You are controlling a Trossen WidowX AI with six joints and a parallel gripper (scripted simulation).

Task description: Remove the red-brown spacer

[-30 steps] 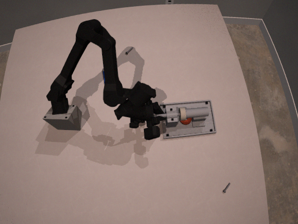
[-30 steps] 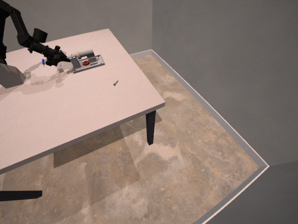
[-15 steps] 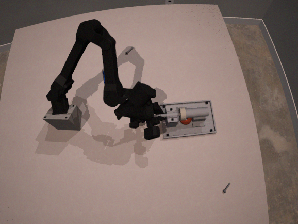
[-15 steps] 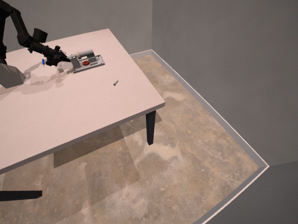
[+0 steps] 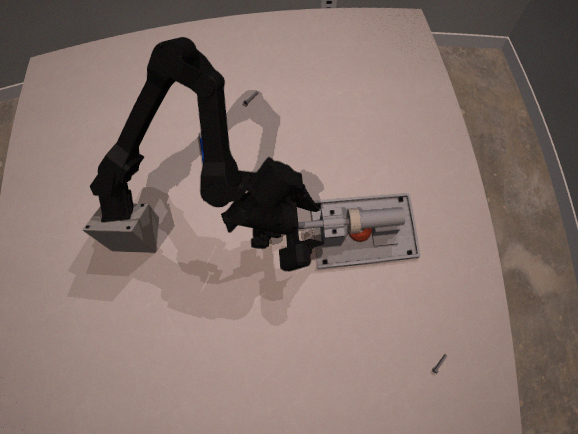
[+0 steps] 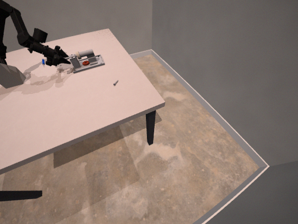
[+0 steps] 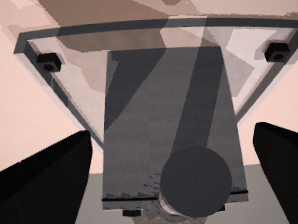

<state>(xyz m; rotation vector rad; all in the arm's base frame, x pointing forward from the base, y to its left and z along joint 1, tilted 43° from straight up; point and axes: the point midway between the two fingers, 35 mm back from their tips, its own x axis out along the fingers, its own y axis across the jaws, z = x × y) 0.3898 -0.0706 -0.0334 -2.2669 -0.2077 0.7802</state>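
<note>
The grey shaft is 6 cm ahead of my hand. The rest, counted from my hand: red-brown spacer (11 cm ahead, 1 cm to the right, 7 cm below); blue screwdriver (20 cm behind, 22 cm to the left, 7 cm below); cream spacer (8 cm ahead, 1 cm to the right).
</note>
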